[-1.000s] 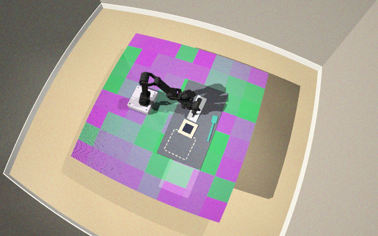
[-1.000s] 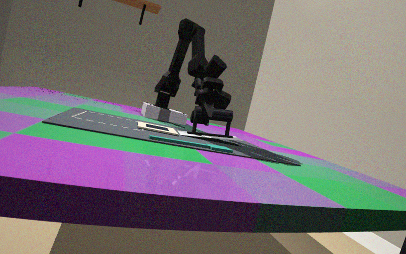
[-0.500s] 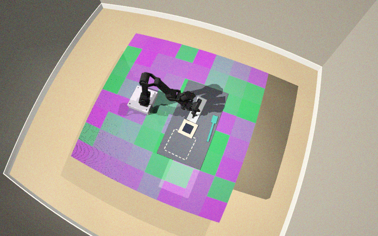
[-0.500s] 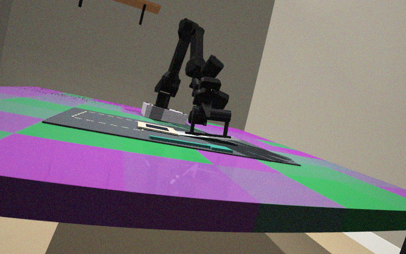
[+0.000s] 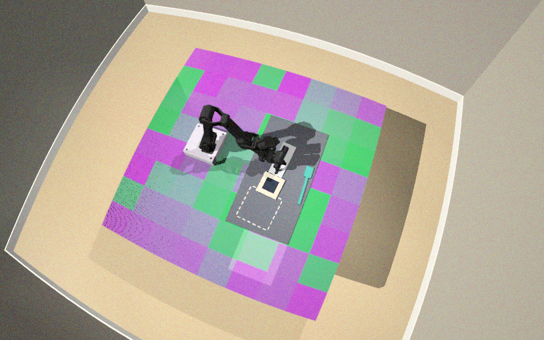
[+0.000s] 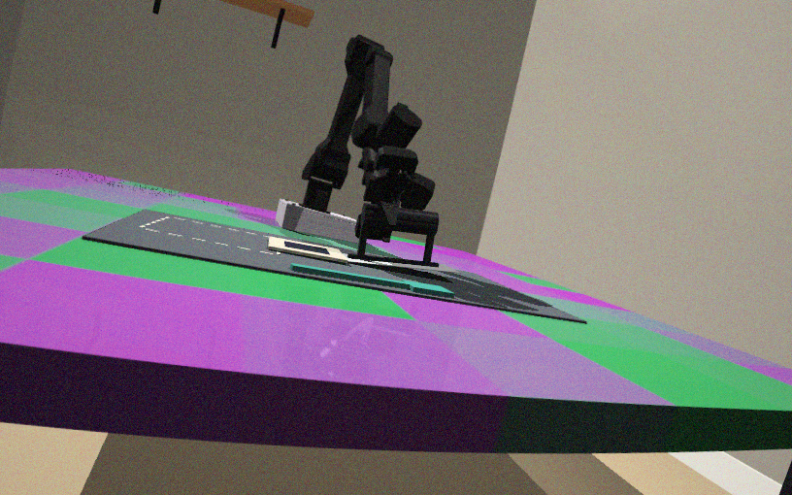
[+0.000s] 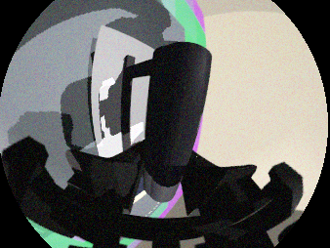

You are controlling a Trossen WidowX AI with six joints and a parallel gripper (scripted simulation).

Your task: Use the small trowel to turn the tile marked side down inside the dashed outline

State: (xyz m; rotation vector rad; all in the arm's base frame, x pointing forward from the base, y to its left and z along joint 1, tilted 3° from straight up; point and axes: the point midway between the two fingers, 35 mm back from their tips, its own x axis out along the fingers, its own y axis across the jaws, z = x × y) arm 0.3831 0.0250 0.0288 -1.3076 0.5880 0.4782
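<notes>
Now: gripper tip 1 cm past the grey mat, 5 cm to the left of it and 7 cm above it. The rest, counted from my gripper tip: teal trowel-shaped tool (13 cm ahead, 4 cm to the right, 5 cm below); small trowel (3 cm behind, 1 cm below); tile (4 cm behind, 11 cm to the right, 5 cm below).
</notes>
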